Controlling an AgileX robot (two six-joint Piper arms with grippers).
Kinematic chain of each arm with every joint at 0, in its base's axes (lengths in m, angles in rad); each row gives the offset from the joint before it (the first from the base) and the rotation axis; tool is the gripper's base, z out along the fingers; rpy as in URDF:
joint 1: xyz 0 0 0.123 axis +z
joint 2: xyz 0 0 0 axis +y
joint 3: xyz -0.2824 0 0.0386 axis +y
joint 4: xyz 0.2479 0 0.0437 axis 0.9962 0 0.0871
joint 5: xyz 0 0 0 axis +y
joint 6: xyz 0.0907 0 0.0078 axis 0.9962 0 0.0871
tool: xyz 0 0 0 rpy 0 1.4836 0
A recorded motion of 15 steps. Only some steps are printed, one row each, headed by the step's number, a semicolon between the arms.
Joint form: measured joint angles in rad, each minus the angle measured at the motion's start. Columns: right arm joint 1, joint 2, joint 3, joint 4, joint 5, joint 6; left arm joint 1, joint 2, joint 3, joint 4, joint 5, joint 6.
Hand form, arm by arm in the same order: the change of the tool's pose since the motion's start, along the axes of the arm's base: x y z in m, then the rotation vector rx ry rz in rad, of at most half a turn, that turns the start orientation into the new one. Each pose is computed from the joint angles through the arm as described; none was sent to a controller.
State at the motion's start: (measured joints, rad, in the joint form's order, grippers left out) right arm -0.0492 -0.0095 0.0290 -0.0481 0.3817 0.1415; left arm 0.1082 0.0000 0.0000 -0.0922 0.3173 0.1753
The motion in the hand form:
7: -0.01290 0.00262 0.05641 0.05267 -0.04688 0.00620; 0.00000 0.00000 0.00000 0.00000 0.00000 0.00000
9: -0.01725 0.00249 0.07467 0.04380 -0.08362 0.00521; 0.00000 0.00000 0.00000 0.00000 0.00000 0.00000
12: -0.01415 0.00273 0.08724 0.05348 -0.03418 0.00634; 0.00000 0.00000 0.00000 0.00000 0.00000 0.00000
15: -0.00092 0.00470 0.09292 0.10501 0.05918 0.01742; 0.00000 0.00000 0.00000 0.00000 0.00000 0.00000
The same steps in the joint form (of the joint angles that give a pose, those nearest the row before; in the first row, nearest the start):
7: 0.0000 0.0000 -0.2168 0.0553 0.1725 0.0001; 0.0000 0.0000 0.0000 0.0000 0.0000 0.0000
9: 0.0000 0.0074 -0.2799 0.0482 0.1911 0.0000; 0.0000 0.0000 0.0000 0.0000 0.0000 0.0000
12: 0.0000 0.0756 -0.3384 0.0556 0.2313 0.0000; 0.0000 0.0000 0.0000 0.0000 0.0000 0.0000
15: 0.0000 0.1930 -0.3767 0.1043 0.2477 0.0000; 0.0000 0.0000 0.0000 0.0000 0.0000 0.0000

